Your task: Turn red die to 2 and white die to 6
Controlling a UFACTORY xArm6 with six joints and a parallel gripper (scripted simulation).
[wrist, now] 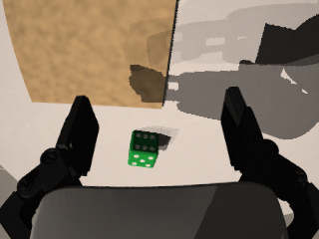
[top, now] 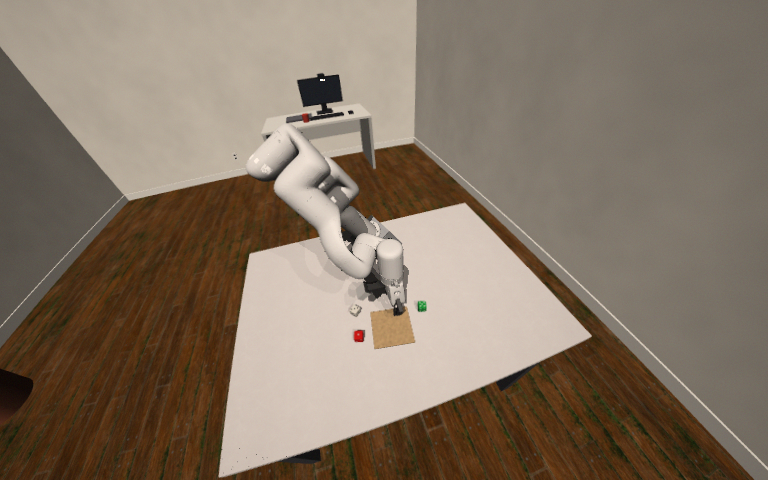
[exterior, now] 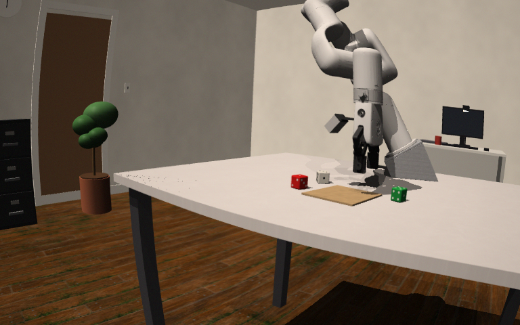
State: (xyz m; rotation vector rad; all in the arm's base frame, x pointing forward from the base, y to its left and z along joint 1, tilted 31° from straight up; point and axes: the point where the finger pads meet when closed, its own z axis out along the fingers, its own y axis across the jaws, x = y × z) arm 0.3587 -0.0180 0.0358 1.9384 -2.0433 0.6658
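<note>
Now: the green die 30 mm ahead of my hand, 100 mm to the left of it and 50 mm below it. From my hand the other things lie so: red die: 50 mm ahead, 150 mm to the right, 50 mm below; then white die: 50 mm behind, 140 mm to the right, 50 mm below; then tan mat: 60 mm ahead, 30 mm to the right, 60 mm below.
</note>
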